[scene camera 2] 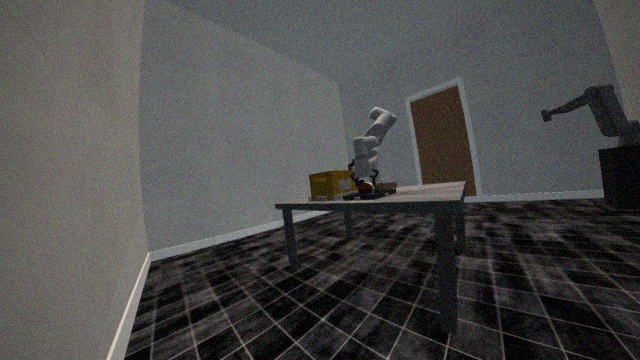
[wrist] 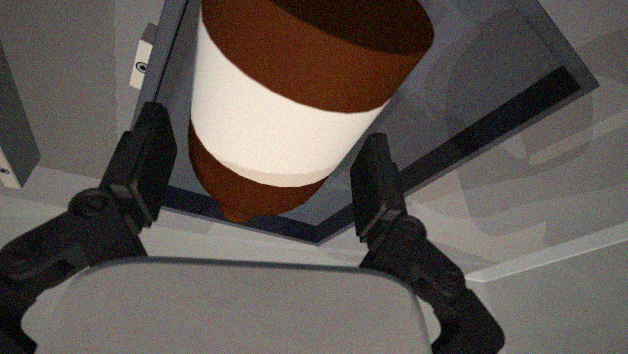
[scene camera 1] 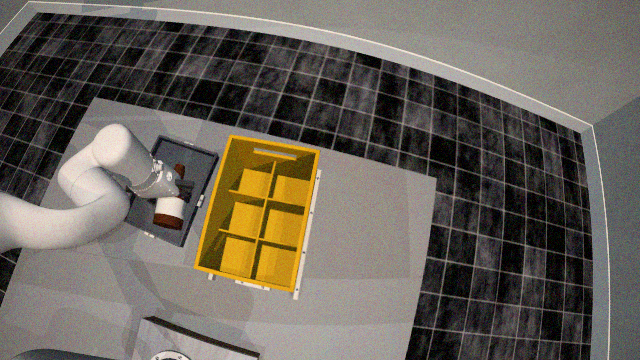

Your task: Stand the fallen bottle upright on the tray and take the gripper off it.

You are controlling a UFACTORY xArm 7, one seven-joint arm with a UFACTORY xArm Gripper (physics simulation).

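Pixels of known places: gripper, between the fingertips: (scene camera 2: 365,187) (wrist: 270,139) (scene camera 1: 171,197); arm's base, origin of its link: (scene camera 2: 376,183).
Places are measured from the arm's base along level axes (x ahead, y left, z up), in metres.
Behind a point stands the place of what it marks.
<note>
The brown bottle (scene camera 1: 169,206) {z 0.025, x 0.354, y 0.161 m} (scene camera 2: 366,187) {z 0.002, x 0.415, y 0.212 m} (wrist: 285,135) {z 0.026, x 0.346, y 0.168 m} with a white label lies on its side on the dark grey tray (scene camera 1: 201,165) {z -0.047, x 0.491, y 0.168 m} (wrist: 500,65) {z -0.047, x 0.296, y 0.274 m}. Its neck points to the tray's far end in scene camera 1, and its base is nearest scene camera 2. My gripper (scene camera 1: 185,190) (wrist: 270,139) {z 0.001, x 0.376, y 0.179 m} is open, low over the bottle's middle. In the wrist view one finger stands on each side of the bottle, with a gap showing beside each. The gripper hides part of the bottle's shoulder in scene camera 1.
A yellow crate (scene camera 1: 212,210) {z 0.114, x 0.378, y 0.027 m} (scene camera 2: 324,186) {z 0.035, x 0.543, y 0.001 m} with several compartments stands close beside the tray on the table (scene camera 1: 370,225) {z -0.053, x 0.512, y -0.284 m} (scene camera 2: 430,192) {z -0.053, x 0.315, y 0.507 m}. A pale strip (scene camera 1: 304,252) {z -0.022, x 0.390, y -0.161 m} runs along its far side. A light block (scene camera 1: 195,342) {z 0.004, x 0.100, y -0.017 m} shows at the bottom of scene camera 1.
</note>
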